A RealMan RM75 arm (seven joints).
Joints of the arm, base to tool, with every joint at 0 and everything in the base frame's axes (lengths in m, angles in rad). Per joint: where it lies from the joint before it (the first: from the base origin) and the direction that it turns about. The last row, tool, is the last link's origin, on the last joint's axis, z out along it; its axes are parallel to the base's.
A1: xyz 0 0 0.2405 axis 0 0 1
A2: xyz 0 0 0 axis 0 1 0
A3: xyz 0 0 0.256 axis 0 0 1
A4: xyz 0 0 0 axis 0 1 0
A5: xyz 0 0 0.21 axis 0 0 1
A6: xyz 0 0 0 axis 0 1 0
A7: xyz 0 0 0.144 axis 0 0 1
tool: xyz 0 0 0
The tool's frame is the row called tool.
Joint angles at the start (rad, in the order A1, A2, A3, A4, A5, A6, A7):
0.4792 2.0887 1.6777 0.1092 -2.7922 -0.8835 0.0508
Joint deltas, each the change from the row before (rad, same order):
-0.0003 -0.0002 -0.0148 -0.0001 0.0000 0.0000 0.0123
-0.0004 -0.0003 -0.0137 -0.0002 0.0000 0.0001 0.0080
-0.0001 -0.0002 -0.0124 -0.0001 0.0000 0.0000 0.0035
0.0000 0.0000 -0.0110 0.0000 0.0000 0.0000 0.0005
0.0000 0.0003 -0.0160 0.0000 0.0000 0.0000 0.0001
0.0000 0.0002 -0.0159 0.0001 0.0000 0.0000 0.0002
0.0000 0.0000 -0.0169 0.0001 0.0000 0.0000 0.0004
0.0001 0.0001 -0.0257 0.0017 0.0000 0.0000 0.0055
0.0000 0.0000 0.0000 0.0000 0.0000 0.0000 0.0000
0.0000 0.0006 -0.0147 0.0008 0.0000 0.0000 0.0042
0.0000 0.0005 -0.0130 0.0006 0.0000 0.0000 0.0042
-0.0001 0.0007 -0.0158 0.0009 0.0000 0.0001 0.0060
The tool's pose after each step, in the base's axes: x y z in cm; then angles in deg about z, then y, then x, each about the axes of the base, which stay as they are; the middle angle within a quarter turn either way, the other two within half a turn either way. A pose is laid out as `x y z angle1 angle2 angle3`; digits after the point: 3 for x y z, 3 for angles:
38.072 34.718 1.509 43.236 12.787 -88.872
37.986 34.721 1.363 43.362 12.431 -89.406
37.896 34.732 1.228 43.262 12.088 -89.888
37.808 34.744 1.100 43.032 11.777 -90.321
37.674 34.754 0.898 42.674 11.328 -90.963
37.542 34.765 0.702 42.315 10.880 -91.597
37.408 34.775 0.502 41.929 10.409 -92.266
37.162 34.816 0.202 41.635 9.618 -93.256
37.162 34.816 0.202 41.635 9.618 -93.256
37.018 34.824 0.001 41.548 9.180 -93.848
36.893 34.826 -0.177 41.494 8.801 -94.375
36.741 34.825 -0.398 41.484 8.345 -95.021

